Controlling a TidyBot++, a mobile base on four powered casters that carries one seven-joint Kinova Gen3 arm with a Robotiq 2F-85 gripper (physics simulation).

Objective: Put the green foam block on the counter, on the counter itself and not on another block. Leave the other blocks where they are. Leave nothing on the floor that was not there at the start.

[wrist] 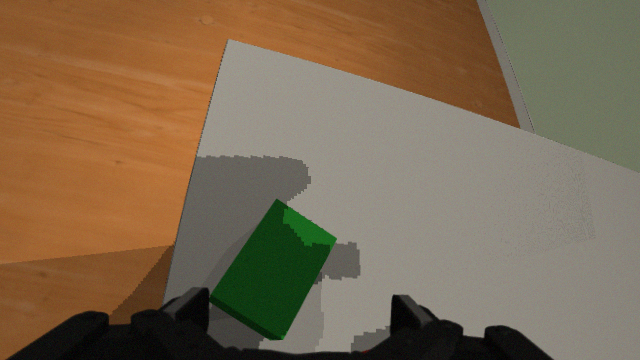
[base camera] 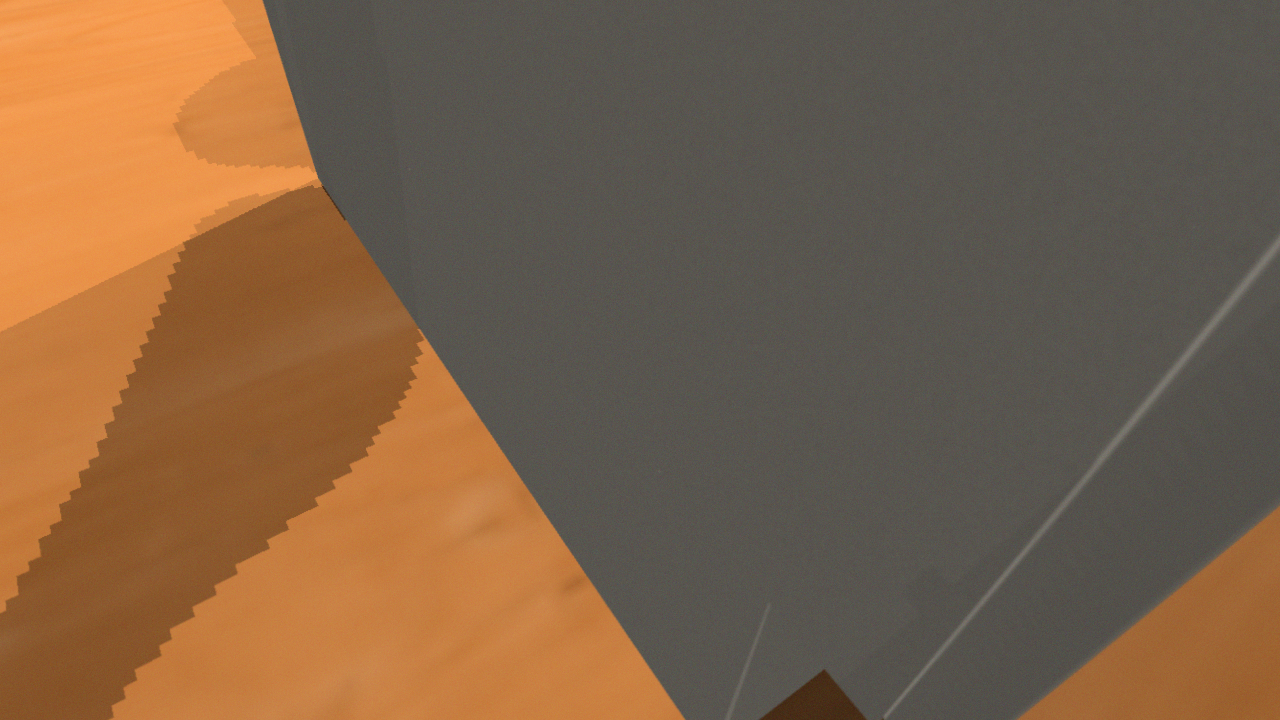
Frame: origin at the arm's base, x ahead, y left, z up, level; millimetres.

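Where they show: gripper, fingertip midpoint: (wrist: 300, 312).
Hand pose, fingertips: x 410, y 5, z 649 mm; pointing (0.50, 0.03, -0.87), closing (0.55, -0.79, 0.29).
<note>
After its pixels a point has its place.
The green foam block (wrist: 272, 270) {x 443, y 24, z 559 mm} lies flat on the pale grey counter (wrist: 400, 150) {x 668, y -5, z 514 mm}, turned at an angle, near the counter's left edge in the wrist view. My gripper (wrist: 300, 312) {x 410, y 5, z 649 mm} is open above the counter. The block's near end shows between the fingertips in the picture, close to the left one, and nothing is held. The gripper's body hides the counter's near part. In the base camera view a large dark grey surface (base camera: 760, 268) {x 221, y -30, z -145 mm} fills most of the picture; the block and gripper do not show there.
A tiny red sliver (wrist: 366, 352) shows at the gripper's body, mostly hidden. Wooden floor (wrist: 100, 125) {x 684, y 849, z -396 mm} (base camera: 465, 573) {x 283, y 71, z -396 mm} lies beyond the counter's edges. A pale green surface with a grey border (wrist: 580, 65) {x 2618, y -644, z 106 mm} is at the top right. A dark brown corner (base camera: 819, 700) {x 222, y -98, z -396 mm} shows at the bottom of the base view.
</note>
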